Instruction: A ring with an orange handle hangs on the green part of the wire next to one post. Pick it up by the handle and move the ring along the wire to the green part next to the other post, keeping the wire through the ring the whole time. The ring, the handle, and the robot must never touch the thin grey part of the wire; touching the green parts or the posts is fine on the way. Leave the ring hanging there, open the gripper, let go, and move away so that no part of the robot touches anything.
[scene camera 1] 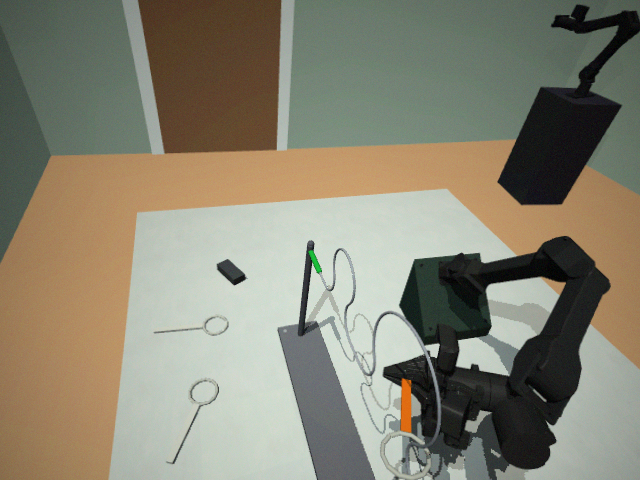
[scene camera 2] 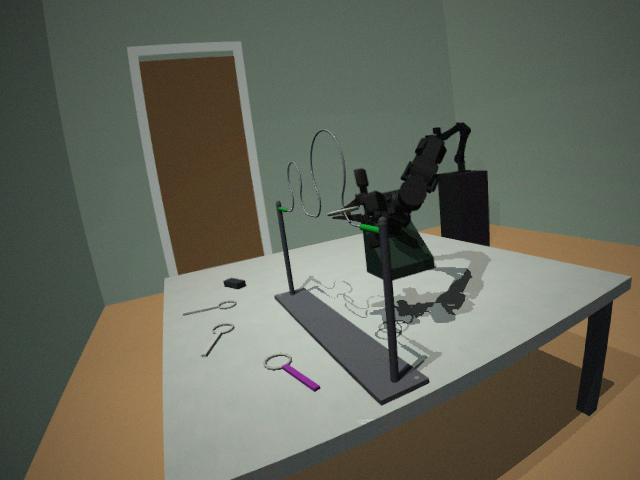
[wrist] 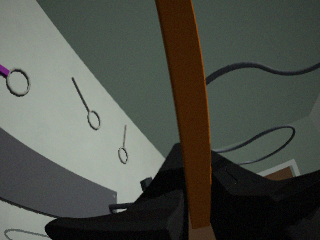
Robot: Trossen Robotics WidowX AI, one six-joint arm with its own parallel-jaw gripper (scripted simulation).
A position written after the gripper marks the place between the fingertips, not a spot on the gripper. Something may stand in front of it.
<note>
In view: the gripper (scene camera 1: 383,371).
The gripper is seen too in scene camera 2 (scene camera 2: 332,216) and in the wrist view (wrist: 185,148).
</note>
